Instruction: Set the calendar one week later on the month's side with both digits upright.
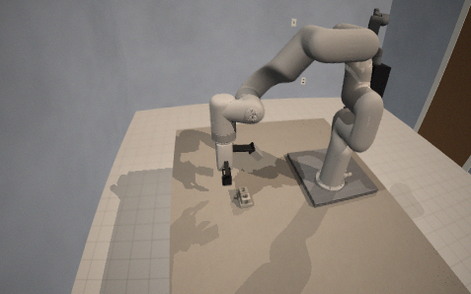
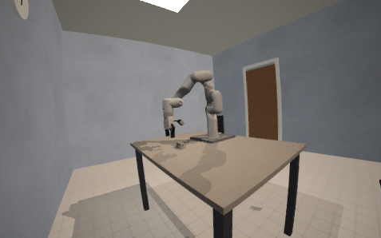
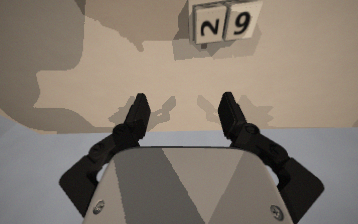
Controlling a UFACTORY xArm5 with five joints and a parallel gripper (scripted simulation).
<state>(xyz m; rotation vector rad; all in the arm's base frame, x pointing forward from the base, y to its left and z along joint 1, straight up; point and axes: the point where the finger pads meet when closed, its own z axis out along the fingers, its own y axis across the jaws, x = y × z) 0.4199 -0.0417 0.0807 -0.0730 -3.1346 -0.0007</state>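
The calendar tray lies 6 cm behind my hand, 5 cm to the left of it and 9 cm below it.
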